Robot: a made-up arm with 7 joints.
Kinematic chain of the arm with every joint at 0, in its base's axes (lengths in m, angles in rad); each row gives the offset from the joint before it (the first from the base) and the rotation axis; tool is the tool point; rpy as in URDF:
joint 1: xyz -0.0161 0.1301 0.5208 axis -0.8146 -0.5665 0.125
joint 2: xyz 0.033 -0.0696 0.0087 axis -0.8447 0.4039 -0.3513
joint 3: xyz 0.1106 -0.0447 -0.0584 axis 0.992 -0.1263 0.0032
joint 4: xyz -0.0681 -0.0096 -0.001 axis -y
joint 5: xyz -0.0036 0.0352 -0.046 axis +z
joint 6: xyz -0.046 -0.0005 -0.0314 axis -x
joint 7: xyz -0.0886 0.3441 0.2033 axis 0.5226 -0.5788 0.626
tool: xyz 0.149 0.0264 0.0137 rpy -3.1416 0 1.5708
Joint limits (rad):
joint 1: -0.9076..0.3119
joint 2: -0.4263..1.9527
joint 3: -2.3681..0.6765
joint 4: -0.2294..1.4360
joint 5: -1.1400..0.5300
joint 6: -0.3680..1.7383
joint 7: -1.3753..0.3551
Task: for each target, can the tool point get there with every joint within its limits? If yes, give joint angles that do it. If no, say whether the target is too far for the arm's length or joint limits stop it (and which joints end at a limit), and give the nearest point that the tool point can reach.
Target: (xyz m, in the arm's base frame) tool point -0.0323 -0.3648 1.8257
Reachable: no: too far | nearest point -0.0179 -0.1474 1.1356 | short by 0.724 m
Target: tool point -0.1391 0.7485 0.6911
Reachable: no: joint limits stop it (at a limit: joint 1, joint 2, joint 4, joint 6, joint 7) | nearest point -0.1011 0.6002 0.6227 | short by 0.168 m
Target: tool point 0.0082 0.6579 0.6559
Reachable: no: joint limits stop it (at a limit: joint 1, joint 2, joint 6, joint 7) | nearest point 0.0093 0.6102 0.6335 | short by 0.053 m
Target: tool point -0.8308 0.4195 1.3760
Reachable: no: too far | nearest point -0.3854 0.2018 0.9639 | short by 0.645 m
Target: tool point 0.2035 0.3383 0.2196
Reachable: yes | joints -0.3274 0.1160 -0.1528 1.2529 0.3370 0.9866 -0.6034
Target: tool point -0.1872 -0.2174 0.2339
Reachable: yes | joints -0.1975 0.6387 -2.0614 0.2634 -0.0037 0.1607 -0.3620
